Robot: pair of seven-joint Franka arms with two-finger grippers.
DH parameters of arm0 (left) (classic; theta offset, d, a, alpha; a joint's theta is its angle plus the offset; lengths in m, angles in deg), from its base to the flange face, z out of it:
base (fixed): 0 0 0 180
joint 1: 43.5 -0.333 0 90
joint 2: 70.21 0 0 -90
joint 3: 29.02 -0.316 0.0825 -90
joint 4: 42.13 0 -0.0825 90
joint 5: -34.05 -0.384 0 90
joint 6: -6.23 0 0.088 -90
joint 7: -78.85 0.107 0 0
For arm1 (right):
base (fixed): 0 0 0 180
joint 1: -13.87 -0.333 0 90
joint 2: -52.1 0 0 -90
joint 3: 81.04 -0.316 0.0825 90
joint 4: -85.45 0 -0.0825 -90
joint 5: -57.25 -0.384 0 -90
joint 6: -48.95 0 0.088 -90
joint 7: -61.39 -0.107 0 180
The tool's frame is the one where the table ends.
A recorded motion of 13 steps. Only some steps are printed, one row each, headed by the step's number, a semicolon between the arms.
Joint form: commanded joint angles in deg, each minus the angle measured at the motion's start. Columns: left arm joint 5, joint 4, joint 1, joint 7, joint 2, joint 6, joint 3; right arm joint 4, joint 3, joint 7, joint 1, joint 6, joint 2, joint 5.
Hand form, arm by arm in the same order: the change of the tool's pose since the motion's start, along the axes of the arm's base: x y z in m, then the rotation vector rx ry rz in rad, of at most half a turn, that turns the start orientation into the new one. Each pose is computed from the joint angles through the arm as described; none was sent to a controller.
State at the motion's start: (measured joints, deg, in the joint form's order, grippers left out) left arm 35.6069 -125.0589 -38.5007 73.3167 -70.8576 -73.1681 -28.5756; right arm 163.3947 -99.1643 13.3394 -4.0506 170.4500 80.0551 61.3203
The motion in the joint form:
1: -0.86 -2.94 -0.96 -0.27 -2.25 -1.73 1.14; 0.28 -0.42 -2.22 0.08 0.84 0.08 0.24
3: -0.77 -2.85 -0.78 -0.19 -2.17 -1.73 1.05; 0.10 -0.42 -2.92 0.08 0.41 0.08 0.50
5: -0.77 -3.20 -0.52 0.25 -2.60 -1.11 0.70; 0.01 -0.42 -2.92 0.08 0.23 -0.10 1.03
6: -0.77 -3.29 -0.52 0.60 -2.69 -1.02 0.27; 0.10 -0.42 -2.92 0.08 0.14 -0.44 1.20
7: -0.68 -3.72 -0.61 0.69 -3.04 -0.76 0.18; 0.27 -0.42 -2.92 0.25 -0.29 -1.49 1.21
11: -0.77 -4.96 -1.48 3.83 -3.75 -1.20 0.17; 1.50 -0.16 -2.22 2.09 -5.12 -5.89 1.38
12: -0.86 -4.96 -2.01 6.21 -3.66 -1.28 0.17; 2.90 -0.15 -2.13 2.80 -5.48 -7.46 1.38
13: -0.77 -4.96 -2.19 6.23 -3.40 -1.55 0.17; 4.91 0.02 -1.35 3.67 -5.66 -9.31 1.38
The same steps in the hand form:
1: -0.0089 0.0006 -0.0001 0.0145 -0.0195 0.0041; -0.0011 0.0031 -0.0011 0.0130 0.0010 -0.0312
3: -0.0086 -0.0004 -0.0001 0.0127 -0.0196 0.0010; -0.0011 0.0027 -0.0004 0.0093 0.0046 -0.0416
5: -0.0121 0.0008 0.0001 0.0132 -0.0103 -0.0053; -0.0013 0.0020 0.0022 0.0023 -0.0026 -0.0393
6: -0.0124 0.0049 0.0001 0.0127 -0.0087 -0.0040; -0.0024 0.0016 0.0053 0.0001 -0.0074 -0.0382
7: -0.0146 0.0065 -0.0006 0.0116 -0.0027 -0.0027; -0.0049 -0.0013 0.0158 -0.0003 -0.0165 -0.0403
11: -0.0169 0.0148 -0.0034 0.0105 -0.0020 -0.0418; -0.0124 -0.0302 0.0476 -0.0451 -0.0086 -0.0578
12: -0.0159 0.0197 -0.0041 0.0099 -0.0025 -0.0738; -0.0158 -0.0391 0.0529 -0.0548 -0.0097 -0.0659
13: -0.0138 0.0210 -0.0060 0.0083 -0.0026 -0.0711; -0.0194 -0.0511 0.0561 -0.0706 -0.0115 -0.0671

